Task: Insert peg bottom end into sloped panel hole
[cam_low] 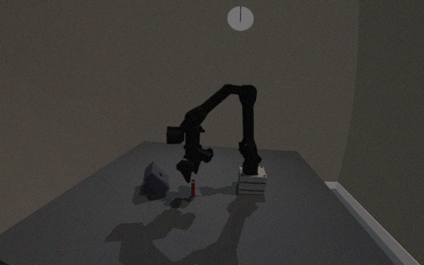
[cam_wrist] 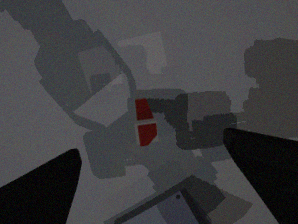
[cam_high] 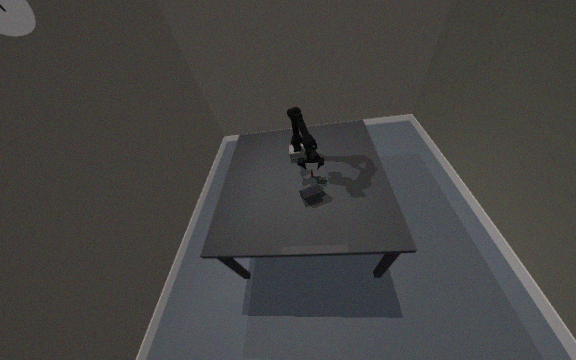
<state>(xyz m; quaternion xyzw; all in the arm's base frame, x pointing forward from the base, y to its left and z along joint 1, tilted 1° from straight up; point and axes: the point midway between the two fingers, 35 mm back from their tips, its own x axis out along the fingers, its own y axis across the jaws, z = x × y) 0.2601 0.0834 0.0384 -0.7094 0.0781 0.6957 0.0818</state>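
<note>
The red peg lies 3 cm below my gripper tip. Also, from my gripper tip: sloped panel (17 cm ahead, 4 cm to the right, 4 cm below).
</note>
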